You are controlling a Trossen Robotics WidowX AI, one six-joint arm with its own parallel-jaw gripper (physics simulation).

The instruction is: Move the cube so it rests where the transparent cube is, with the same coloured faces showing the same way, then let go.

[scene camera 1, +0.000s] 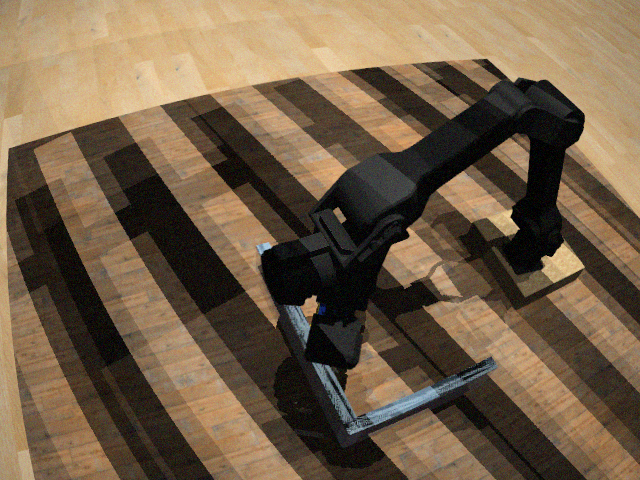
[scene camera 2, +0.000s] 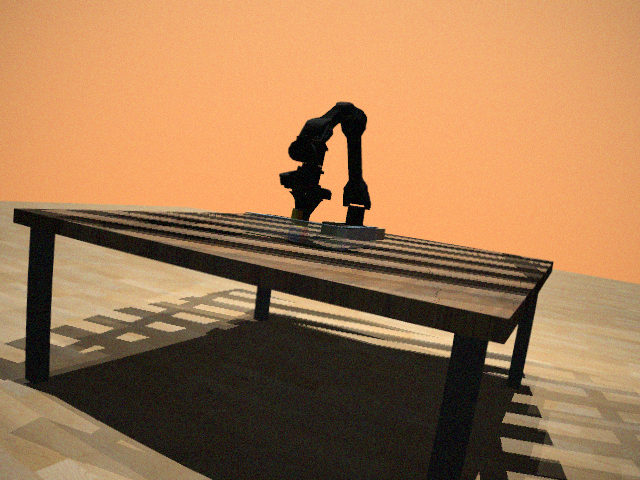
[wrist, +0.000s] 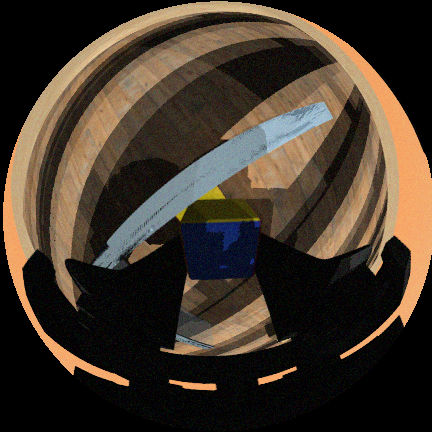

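Where they show: gripper, between the fingertips: (scene camera 1: 331, 323) (scene camera 2: 300, 219) (wrist: 218, 236); arm's base, origin of its link: (scene camera 1: 522, 257) (scene camera 2: 354, 225).
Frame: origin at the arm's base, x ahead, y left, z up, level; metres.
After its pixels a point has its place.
My gripper (scene camera 1: 322, 316) {x 0.366, y 0.060, z 0.019 m} (scene camera 2: 301, 212) {x 0.366, y 0.060, z 0.019 m} (wrist: 218, 236) {x 0.366, y 0.060, z 0.019 m} points down and is shut on the cube. The held cube (scene camera 1: 321, 309) {x 0.381, y 0.051, z 0.046 m} (scene camera 2: 296, 213) {x 0.391, y 0.062, z 0.035 m} (wrist: 220, 247) {x 0.373, y 0.059, z 0.045 m} shows a blue face towards the wrist camera and a yellow face on its far side; in scene camera 1 a small blue patch shows beside the dark finger. It is low over the table, but whether it touches cannot be told. A bright yellow patch, seemingly the transparent cube (wrist: 215, 193) {x 0.389, y 0.049, z -0.002 m}, shows just beyond the held cube in the wrist view, mostly hidden. Its other faces cannot be made out.
A low grey-blue L-shaped bar (scene camera 1: 434, 393) {x 0.261, y 0.198, z 0.018 m} (wrist: 200, 172) {x 0.409, y 0.052, z 0.019 m} lies on the striped, shadowed table (scene camera 1: 180, 361) {x 0.581, y 0.052, z -0.041 m} (scene camera 2: 361, 289) {x 0.773, y 0.539, z -0.045 m}; one leg passes close beside the gripper, and its corner is nearer scene camera 1. The arm's base block (scene camera 1: 555, 279) {x -0.047, y 0.058, z 0.000 m} stands at the right in scene camera 1.
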